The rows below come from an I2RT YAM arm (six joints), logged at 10 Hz.
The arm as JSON. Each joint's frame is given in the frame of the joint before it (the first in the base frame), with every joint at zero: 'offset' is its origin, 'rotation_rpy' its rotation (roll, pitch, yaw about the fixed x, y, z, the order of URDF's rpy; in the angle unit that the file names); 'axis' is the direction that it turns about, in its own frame. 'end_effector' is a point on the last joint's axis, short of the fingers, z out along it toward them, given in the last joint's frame.
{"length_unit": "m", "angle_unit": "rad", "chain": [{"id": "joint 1", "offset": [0.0, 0.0, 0.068], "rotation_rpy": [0.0, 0.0, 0.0], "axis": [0.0, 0.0, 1.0]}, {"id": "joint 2", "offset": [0.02, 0.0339, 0.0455], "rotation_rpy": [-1.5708, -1.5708, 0.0], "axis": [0.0, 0.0, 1.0]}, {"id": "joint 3", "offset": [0.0, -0.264, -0.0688], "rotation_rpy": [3.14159, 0.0, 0.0], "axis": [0.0, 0.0, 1.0]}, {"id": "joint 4", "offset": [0.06, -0.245, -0.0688], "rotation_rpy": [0.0, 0.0, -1.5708], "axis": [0.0, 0.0, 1.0]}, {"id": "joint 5", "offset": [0.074, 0.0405, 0.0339], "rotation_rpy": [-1.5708, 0.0, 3.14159], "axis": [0.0, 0.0, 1.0]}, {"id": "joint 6", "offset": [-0.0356, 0.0, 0.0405], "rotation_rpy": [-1.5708, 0.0, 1.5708], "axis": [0.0, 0.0, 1.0]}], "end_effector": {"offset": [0.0, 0.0, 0.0], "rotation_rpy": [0.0, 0.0, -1.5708]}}
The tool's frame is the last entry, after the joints.
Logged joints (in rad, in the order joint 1, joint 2, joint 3, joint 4, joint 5, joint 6), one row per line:
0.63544, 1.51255, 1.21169, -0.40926, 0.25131, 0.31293
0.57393, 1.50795, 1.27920, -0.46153, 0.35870, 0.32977
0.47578, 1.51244, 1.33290, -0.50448, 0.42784, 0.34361
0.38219, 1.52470, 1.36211, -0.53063, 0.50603, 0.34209
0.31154, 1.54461, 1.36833, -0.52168, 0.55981, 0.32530
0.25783, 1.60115, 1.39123, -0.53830, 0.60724, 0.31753
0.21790, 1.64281, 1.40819, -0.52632, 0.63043, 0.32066
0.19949, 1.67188, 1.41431, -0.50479, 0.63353, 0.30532
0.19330, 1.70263, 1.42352, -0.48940, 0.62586, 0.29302
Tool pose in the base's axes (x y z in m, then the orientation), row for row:
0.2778, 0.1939, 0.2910, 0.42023, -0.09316, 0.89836, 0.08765
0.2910, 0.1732, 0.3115, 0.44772, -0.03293, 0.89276, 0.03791
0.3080, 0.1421, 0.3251, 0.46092, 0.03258, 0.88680, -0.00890
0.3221, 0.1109, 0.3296, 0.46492, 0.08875, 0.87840, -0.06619
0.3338, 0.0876, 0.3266, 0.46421, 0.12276, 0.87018, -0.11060
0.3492, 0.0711, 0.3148, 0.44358, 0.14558, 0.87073, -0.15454
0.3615, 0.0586, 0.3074, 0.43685, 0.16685, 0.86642, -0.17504
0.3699, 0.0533, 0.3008, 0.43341, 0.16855, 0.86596, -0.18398
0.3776, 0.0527, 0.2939, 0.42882, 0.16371, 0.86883, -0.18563
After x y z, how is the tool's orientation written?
As a quaternion, w x y z.
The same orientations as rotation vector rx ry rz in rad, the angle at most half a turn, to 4 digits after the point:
-0.2335, 2.2515, 0.2197
-0.0815, 2.2097, 0.0938
0.0802, 2.1819, -0.0219
0.2180, 2.1574, -0.1626
0.3016, 2.1379, -0.2717
0.3610, 2.1592, -0.3832
0.4150, 2.1550, -0.4354
0.4199, 2.1573, -0.4583
0.4087, 2.1689, -0.4634

